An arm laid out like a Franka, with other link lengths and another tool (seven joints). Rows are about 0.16 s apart.
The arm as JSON. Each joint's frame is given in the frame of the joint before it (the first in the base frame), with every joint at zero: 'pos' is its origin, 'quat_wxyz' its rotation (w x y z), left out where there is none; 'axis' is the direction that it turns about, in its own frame. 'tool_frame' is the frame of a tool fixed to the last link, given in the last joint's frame.
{
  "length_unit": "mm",
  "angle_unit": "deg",
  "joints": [
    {
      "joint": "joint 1",
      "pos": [
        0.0,
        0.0,
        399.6
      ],
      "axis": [
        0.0,
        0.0,
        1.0
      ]
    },
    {
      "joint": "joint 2",
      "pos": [
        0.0,
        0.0,
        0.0
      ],
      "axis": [
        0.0,
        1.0,
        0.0
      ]
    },
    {
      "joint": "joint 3",
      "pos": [
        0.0,
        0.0,
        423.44
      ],
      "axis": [
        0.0,
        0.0,
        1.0
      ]
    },
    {
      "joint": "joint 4",
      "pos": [
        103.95,
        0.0,
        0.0
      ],
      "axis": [
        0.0,
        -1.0,
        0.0
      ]
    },
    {
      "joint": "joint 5",
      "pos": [
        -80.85,
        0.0,
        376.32
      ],
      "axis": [
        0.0,
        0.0,
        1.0
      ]
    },
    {
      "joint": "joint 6",
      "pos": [
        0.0,
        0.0,
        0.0
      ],
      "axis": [
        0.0,
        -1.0,
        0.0
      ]
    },
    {
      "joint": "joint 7",
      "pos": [
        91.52,
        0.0,
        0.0
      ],
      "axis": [
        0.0,
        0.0,
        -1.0
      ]
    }
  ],
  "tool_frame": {
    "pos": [
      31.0,
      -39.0,
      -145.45
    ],
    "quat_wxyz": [
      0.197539,
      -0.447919,
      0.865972,
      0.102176
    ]
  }
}
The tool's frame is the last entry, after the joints.
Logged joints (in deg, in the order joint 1, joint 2, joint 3, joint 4, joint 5, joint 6, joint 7), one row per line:
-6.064 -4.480 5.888 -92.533 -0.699 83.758 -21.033
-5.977 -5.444 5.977 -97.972 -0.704 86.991 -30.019
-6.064 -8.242 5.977 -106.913 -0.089 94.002 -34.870
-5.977 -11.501 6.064 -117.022 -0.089 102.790 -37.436
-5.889 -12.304 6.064 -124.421 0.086 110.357 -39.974
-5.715 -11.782 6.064 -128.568 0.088 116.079 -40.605
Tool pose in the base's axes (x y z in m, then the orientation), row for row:
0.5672 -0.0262 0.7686 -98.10 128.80 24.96
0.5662 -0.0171 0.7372 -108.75 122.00 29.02
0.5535 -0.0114 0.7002 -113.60 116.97 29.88
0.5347 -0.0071 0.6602 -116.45 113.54 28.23
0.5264 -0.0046 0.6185 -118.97 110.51 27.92
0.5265 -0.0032 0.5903 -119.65 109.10 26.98
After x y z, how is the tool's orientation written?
As a rotation vector, in degrees.
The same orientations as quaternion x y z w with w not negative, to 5 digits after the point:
-0.59288 0.77842 0.15085 0.14075
-0.65027 0.72950 0.17352 0.12195
-0.68001 0.70018 0.17886 0.12386
-0.69947 0.68199 0.16957 0.12990
-0.71570 0.66481 0.16796 0.13260
-0.72193 0.65827 0.16279 0.13783

